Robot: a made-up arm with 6 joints. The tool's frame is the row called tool. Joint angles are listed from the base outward. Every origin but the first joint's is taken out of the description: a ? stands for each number. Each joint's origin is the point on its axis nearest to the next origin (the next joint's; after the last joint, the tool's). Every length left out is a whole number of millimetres.
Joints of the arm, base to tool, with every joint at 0 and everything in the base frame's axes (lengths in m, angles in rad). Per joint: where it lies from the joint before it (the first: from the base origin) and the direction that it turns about. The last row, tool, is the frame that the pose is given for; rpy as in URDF.
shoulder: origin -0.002 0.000 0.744 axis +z
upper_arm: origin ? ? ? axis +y
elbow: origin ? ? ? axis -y
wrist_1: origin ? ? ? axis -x
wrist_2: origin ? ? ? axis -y
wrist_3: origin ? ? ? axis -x
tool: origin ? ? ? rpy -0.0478 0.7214 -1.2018
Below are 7 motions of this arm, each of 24 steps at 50 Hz.
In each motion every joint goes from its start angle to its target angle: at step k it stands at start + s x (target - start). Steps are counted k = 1, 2, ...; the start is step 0. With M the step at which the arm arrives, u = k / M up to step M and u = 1 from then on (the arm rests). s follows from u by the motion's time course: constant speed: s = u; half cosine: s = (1 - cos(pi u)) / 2; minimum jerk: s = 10 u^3 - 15 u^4 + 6 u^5.
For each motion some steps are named. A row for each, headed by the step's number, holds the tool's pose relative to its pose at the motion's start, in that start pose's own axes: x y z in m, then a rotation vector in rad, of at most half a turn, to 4 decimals.
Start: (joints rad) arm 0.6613 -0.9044 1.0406 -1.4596 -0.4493 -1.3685
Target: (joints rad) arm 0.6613 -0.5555 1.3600 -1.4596 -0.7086 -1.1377
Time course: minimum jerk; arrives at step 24
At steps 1, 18, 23, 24:
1: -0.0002 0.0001 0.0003 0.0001 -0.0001 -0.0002
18: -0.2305 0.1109 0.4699 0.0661 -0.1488 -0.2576
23: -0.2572 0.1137 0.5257 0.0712 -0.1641 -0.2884
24: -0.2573 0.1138 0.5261 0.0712 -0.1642 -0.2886

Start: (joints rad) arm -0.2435 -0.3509 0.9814 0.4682 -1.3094 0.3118
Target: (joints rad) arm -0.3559 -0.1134 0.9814 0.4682 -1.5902 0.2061
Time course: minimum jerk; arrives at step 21
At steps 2, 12, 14, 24:
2: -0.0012 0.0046 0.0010 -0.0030 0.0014 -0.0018
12: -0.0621 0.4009 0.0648 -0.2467 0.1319 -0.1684
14: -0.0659 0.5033 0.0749 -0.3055 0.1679 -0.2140
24: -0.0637 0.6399 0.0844 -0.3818 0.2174 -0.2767

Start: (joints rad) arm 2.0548 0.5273 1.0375 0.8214 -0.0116 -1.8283
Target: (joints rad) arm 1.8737 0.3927 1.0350 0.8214 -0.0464 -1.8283
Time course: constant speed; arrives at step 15
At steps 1, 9, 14, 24:
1: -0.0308 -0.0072 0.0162 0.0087 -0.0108 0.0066
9: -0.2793 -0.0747 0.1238 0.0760 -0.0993 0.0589
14: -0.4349 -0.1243 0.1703 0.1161 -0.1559 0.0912
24: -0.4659 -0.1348 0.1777 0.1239 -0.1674 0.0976

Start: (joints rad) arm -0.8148 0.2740 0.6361 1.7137 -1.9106 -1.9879
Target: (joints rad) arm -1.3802 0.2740 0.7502 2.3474 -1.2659 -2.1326
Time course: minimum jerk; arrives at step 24
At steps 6, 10, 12, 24:
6: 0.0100 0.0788 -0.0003 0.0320 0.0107 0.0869
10: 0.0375 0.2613 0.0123 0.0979 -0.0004 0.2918
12: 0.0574 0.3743 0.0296 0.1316 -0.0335 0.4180
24: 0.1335 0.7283 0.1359 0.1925 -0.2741 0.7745

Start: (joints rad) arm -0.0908 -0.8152 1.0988 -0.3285 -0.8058 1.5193
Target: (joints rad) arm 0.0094 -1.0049 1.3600 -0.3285 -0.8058 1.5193
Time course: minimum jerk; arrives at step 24
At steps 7, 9, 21, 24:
7: 0.0098 -0.1293 0.0318 0.0604 -0.0096 -0.0347
9: 0.0159 -0.2359 0.0520 0.1090 -0.0169 -0.0633
21: 0.0158 -0.8714 0.0702 0.3845 -0.0499 -0.2369
24: 0.0150 -0.8860 0.0686 0.3906 -0.0505 -0.2410

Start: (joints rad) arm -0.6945 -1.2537 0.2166 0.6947 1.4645 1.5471
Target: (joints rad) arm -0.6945 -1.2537 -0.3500 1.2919 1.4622 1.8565
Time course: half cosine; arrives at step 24
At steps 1, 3, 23, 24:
1: -0.0023 -0.0015 0.0006 0.0006 -0.0012 0.0030
3: -0.0200 -0.0137 0.0058 0.0054 -0.0101 0.0268
23: -0.4501 -0.4379 0.2749 0.3413 -0.1551 0.5992
24: -0.4516 -0.4402 0.2767 0.3435 -0.1552 0.6011

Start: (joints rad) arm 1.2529 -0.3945 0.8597 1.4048 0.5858 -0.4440
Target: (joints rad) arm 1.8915 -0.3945 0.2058 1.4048 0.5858 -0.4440
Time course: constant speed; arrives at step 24
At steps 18, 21, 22, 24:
18: -0.2519 0.2029 -0.5876 0.0473 0.5403 0.4136
21: -0.3451 0.2365 -0.6483 0.0548 0.6147 0.5001
22: -0.3785 0.2466 -0.6657 0.0573 0.6383 0.5300
24: -0.4485 0.2649 -0.6961 0.0622 0.6836 0.5911

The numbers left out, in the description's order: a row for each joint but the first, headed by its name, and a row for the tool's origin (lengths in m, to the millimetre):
upper_arm: -0.014 0.062 0.000
elbow: 0.021 0.000 1.624
wrist_1: 1.345 0.000 0.014
wrist_2: 0.000 -0.251 -0.022
wrist_3: -0.010 0.000 -0.027
tool: 0.000 -0.002 -0.007

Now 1 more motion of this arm.
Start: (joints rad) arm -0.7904 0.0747 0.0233 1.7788 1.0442 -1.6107
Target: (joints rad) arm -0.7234 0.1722 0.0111 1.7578 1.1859 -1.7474
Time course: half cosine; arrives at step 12
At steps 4, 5, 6, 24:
4: 0.0523 0.0392 0.0044 -0.0299 0.0544 0.0520
5: 0.0773 0.0586 0.0058 -0.0446 0.0809 0.0767
6: 0.1039 0.0798 0.0069 -0.0606 0.1096 0.1028
24: 0.2047 0.1652 0.0065 -0.1243 0.2220 0.2003

